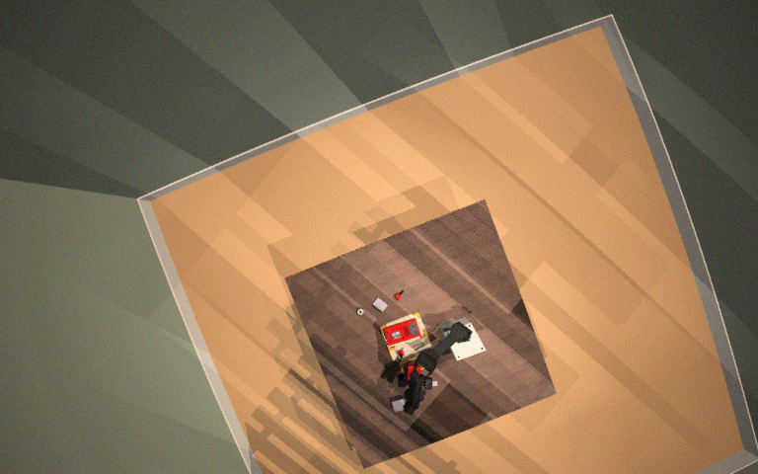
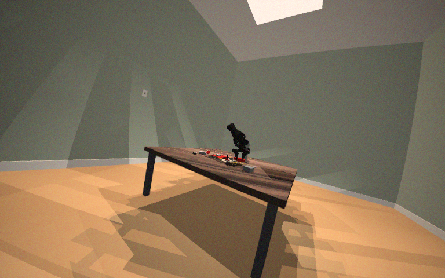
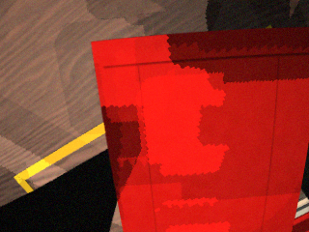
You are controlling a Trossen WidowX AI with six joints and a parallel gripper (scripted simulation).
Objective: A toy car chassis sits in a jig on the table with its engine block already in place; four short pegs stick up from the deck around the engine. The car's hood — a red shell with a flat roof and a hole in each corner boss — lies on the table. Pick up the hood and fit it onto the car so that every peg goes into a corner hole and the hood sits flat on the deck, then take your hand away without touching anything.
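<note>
Now: gripper tip 22 cm to the left of the jig and 3 cm above it. From my gripper tip the other things lie so: red hood (1 cm above).
</note>
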